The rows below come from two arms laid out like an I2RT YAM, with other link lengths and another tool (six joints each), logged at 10 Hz.
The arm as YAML. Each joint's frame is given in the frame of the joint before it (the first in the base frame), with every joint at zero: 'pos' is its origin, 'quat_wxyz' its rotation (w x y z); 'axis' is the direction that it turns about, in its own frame. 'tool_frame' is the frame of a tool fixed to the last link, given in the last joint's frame.
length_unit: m
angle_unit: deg
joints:
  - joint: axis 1
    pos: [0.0, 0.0, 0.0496]
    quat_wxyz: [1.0, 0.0, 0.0, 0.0]
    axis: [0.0, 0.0, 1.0]
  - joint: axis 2
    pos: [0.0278, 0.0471, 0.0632]
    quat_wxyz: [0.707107, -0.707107, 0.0, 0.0]
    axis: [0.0, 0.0, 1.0]
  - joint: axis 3
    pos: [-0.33, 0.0, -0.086]
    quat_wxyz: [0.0, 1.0, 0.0, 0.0]
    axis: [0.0, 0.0, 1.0]
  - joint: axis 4
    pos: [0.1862, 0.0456, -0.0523]
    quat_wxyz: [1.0, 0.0, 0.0, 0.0]
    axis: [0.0, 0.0, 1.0]
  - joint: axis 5
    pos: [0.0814, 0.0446, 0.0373]
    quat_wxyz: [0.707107, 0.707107, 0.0, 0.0]
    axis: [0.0, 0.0, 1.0]
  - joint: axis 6
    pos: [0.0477, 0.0, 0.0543]
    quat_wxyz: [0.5, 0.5, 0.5, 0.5]
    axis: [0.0, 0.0, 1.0]
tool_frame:
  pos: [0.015, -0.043, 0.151]
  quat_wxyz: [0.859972, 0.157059, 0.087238, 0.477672]
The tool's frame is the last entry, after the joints.
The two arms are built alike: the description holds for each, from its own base.
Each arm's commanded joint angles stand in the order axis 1, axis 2, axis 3, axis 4, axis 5, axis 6.
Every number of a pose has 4 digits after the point. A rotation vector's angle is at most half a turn.
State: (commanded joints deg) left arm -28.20 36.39 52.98 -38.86 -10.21 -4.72; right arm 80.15 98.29 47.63 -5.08 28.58 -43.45
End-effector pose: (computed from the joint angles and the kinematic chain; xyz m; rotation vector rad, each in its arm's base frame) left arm 0.1752 -0.0939 0.3315 -0.0409 1.8358 -0.9083; right arm 0.1702 0.3806 0.1233 -2.0326 0.5513 -0.6630
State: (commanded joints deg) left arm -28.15 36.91 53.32 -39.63 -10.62 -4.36; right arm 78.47 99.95 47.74 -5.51 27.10 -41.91
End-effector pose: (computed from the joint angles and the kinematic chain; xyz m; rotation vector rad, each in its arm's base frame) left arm 0.1765 -0.0930 0.3289 -0.0411 1.8527 -0.8917; right arm 0.1776 0.3766 0.1108 -2.0575 0.6071 -0.6522
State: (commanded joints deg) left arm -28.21 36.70 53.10 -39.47 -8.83 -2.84; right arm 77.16 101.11 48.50 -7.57 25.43 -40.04
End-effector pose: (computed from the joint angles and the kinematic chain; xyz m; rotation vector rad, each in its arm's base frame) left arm 0.1730 -0.0997 0.3280 0.0048 1.8605 -0.9083; right arm 0.1817 0.3713 0.1004 -2.0890 0.6642 -0.6343
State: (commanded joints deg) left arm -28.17 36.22 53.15 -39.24 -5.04 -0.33; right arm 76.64 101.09 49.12 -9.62 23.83 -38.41
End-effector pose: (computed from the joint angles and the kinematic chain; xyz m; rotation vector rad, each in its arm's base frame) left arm 0.1652 -0.1124 0.3300 0.0887 1.8621 -0.9504; right arm 0.1803 0.3676 0.0971 -2.1058 0.7050 -0.6069
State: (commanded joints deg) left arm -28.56 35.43 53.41 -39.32 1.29 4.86; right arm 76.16 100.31 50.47 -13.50 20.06 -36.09
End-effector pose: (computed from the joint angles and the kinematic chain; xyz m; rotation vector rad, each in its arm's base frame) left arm 0.1479 -0.1340 0.3329 0.2579 1.8598 -1.0113; right arm 0.1717 0.3639 0.0962 -2.1334 0.7608 -0.5328
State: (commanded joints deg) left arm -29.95 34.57 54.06 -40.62 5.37 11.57; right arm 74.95 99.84 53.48 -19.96 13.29 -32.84
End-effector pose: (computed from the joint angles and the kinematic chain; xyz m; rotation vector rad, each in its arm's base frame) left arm 0.1278 -0.1495 0.3327 0.4481 1.8529 -1.0234; right arm 0.1580 0.3600 0.0946 -2.1823 0.8572 -0.4032
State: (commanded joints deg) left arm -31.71 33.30 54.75 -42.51 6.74 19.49; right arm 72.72 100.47 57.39 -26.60 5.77 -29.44
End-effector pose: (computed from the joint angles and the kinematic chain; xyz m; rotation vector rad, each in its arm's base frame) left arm 0.1091 -0.1562 0.3297 0.6351 1.8321 -0.9761; right arm 0.1486 0.3570 0.0931 -2.2252 0.9887 -0.2648
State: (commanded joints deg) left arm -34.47 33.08 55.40 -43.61 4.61 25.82; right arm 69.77 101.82 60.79 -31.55 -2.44 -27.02
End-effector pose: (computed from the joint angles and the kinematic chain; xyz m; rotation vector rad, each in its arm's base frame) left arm 0.1013 -0.1569 0.3262 0.7689 1.8157 -0.8963; right arm 0.1412 0.3565 0.0917 -2.2515 1.1228 -0.1102
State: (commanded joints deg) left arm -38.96 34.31 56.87 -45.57 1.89 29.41; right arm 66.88 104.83 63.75 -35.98 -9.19 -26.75
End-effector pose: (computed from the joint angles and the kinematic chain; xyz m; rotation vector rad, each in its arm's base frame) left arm 0.0949 -0.1599 0.3221 0.8810 1.8232 -0.8551; right arm 0.1362 0.3540 0.0822 -2.3016 1.2267 0.0163
